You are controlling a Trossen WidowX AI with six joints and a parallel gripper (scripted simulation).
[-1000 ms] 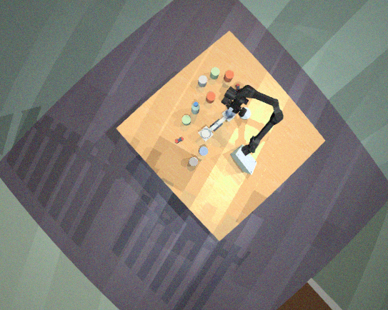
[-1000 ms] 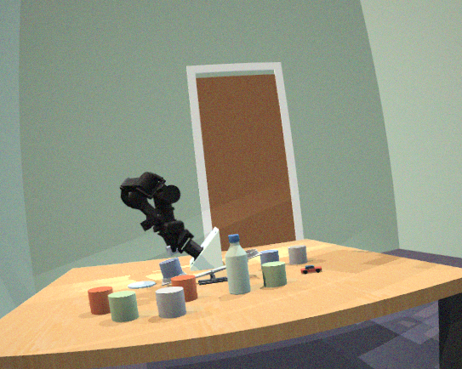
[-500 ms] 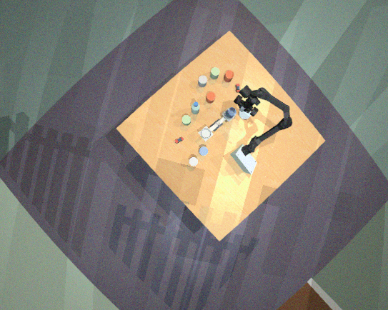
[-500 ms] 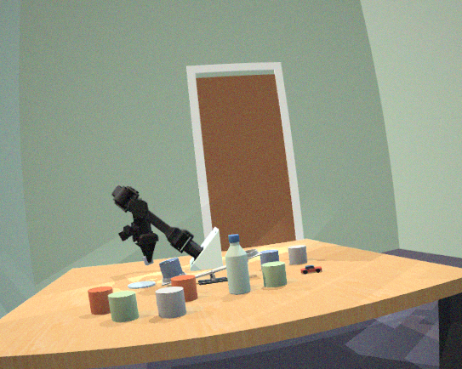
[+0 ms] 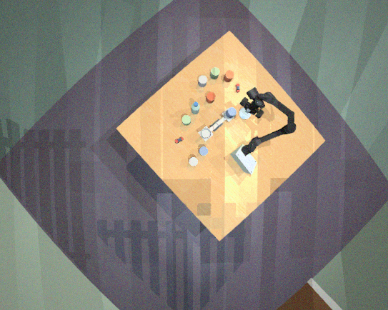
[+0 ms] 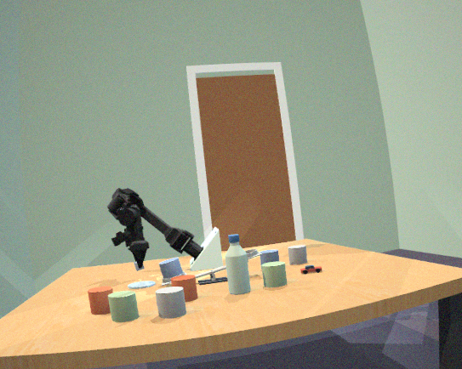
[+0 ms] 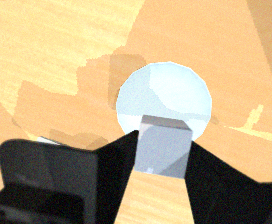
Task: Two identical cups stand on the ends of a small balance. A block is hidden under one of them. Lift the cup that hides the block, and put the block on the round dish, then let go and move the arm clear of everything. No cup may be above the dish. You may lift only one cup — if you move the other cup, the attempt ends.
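The pale round dish is 60 mm below my gripper tip. Also, from my gripper tip: bottle (330 mm to the left, 260 mm ahead, 40 mm above); then small balance (250 mm to the left, 60 mm ahead, 40 mm below); then cup (490 mm to the left, 50 mm behind, 30 mm below).
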